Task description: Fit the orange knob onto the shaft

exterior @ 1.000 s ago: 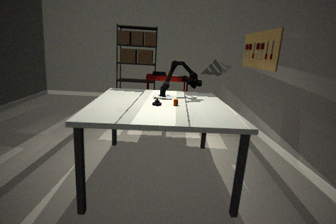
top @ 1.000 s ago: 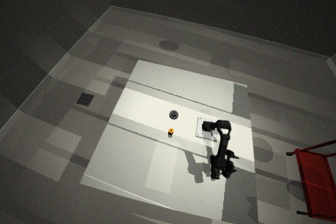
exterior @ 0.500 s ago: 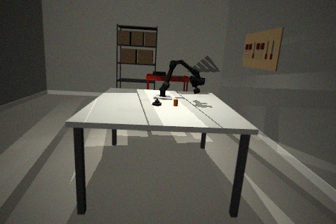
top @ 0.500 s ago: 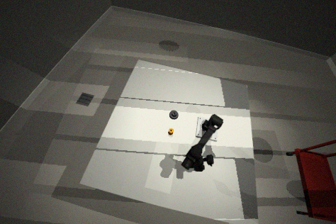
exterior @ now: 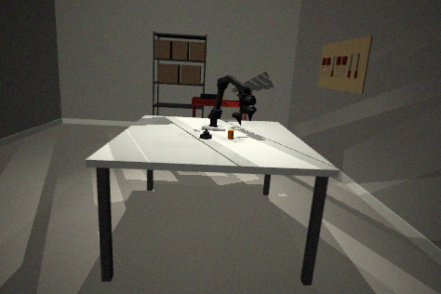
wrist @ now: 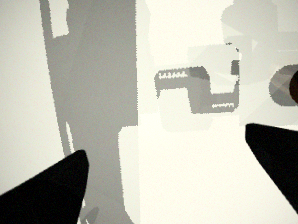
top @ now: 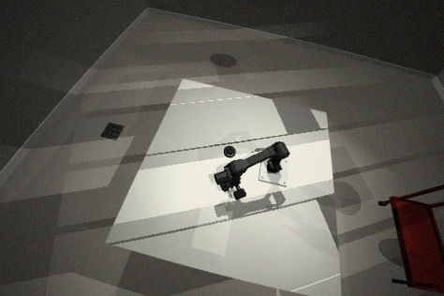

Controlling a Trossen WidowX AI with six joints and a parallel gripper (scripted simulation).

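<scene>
Now: the orange knob 50 mm ahead of my gripper tip, 120 mm to the right of it and 70 mm below it. Round my gripper tip: dark round pedestal: 20 mm ahead, 290 mm to the right, 70 mm below.
</scene>
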